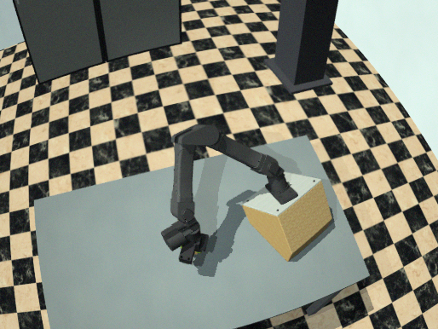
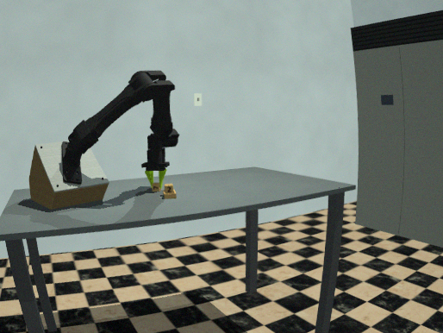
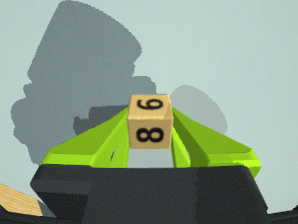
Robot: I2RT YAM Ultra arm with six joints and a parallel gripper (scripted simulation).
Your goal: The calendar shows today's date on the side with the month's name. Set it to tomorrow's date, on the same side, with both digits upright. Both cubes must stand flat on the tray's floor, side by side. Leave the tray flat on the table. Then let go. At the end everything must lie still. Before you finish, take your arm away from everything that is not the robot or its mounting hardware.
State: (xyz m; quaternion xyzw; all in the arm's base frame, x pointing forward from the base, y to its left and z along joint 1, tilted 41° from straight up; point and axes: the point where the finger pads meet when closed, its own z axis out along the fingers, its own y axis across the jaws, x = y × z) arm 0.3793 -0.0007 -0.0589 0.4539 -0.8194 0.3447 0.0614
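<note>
Right now the tan tray is 1 cm behind my hand, 13 cm to the right of it and 1 cm below it.
</note>
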